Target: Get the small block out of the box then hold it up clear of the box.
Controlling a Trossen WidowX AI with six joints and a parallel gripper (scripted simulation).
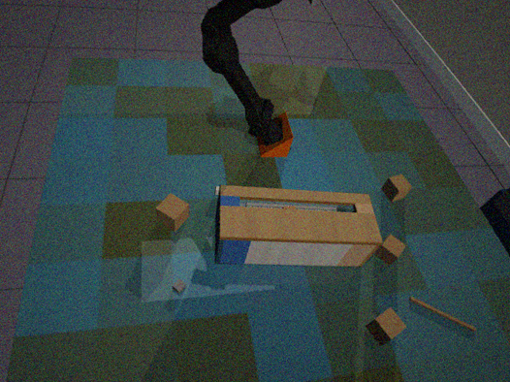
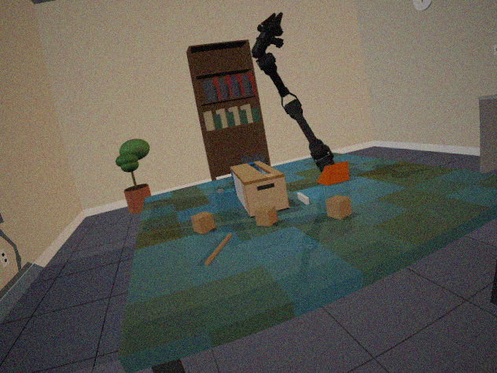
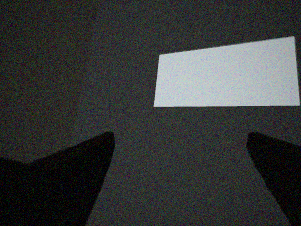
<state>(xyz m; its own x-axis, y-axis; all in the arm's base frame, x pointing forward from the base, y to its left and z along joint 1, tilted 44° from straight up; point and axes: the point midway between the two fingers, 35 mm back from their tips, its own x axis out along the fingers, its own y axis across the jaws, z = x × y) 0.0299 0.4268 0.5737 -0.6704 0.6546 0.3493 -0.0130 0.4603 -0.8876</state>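
The box is 210 mm ahead of my gripper tip, 100 mm to the left of it and 710 mm below it. Round my gripper tip: tan block: 230 mm ahead, 90 mm to the left, 690 mm below; thin wooden stick: 440 mm ahead, 490 mm to the left, 770 mm below; grey block: 390 mm ahead, 160 mm to the right, 770 mm below.
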